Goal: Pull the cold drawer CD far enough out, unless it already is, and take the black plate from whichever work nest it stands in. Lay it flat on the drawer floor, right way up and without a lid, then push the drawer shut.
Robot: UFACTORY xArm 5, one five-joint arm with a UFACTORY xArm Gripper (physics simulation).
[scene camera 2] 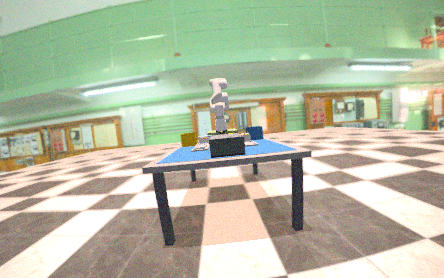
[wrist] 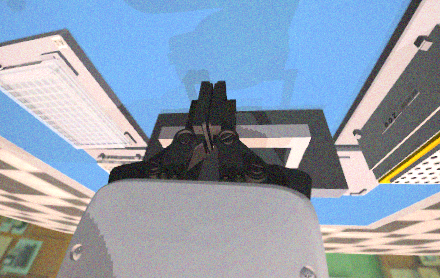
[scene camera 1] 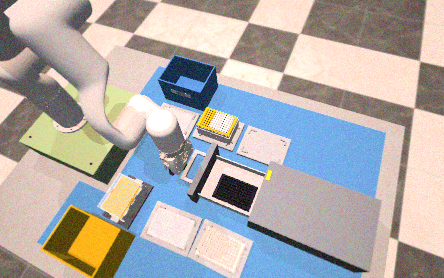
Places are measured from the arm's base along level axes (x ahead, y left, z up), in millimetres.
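Pixels of known places: gripper, fingertip midpoint: (wrist: 216,96) (scene camera 1: 183,167); arm's base at its link origin: (scene camera 1: 72,118).
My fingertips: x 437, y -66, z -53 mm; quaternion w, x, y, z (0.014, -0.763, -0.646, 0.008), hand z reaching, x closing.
Observation:
Ahead of a thing's pixels: the offset from my fingertips to its top centre. "spot": to the spot under its first point.
The cold drawer CD {spot: 95 mm ahead, 15 mm right, 32 mm down} (scene camera 1: 210,181) is partly out of its grey cabinet (scene camera 1: 320,212) (scene camera 2: 227,147). The black plate {184 mm ahead, 31 mm right, 18 mm down} (scene camera 1: 234,192) lies flat on the drawer floor, well grid up and with no lid visible; it is close to the cabinet opening. The dark drawer front {74 mm ahead, 0 mm left, 44 mm up} (scene camera 1: 203,172) (wrist: 324,150) carries a pale loop handle {spot: 26 mm ahead, 33 mm right, 20 mm up} (scene camera 1: 186,176) (wrist: 300,146). My gripper (scene camera 1: 174,172) (wrist: 216,96) is shut and empty, on the handle side of the drawer front. Its fingers overlap the handle in the wrist view; whether they touch it cannot be told.
A white plate {17 mm ahead, 188 mm right, 24 mm down} (scene camera 1: 172,226) (wrist: 65,102) and a cream plate {184 mm ahead, 208 mm right, 24 mm down} (scene camera 1: 220,248) stand in nests on one side. A yellow-and-white tip box {66 mm ahead, 187 mm left, 27 mm up} (scene camera 1: 218,122) (wrist: 420,165) and a bare nest {242 mm ahead, 159 mm left, 32 mm down} (scene camera 1: 263,145) are opposite. A yellow rack {158 mm back, 143 mm right, 27 mm up} (scene camera 1: 121,196), yellow bin {185 mm back, 293 mm right, 70 mm up} (scene camera 1: 95,240) and blue bin {93 mm back, 338 mm left, 70 mm up} (scene camera 1: 187,82) stand farther out.

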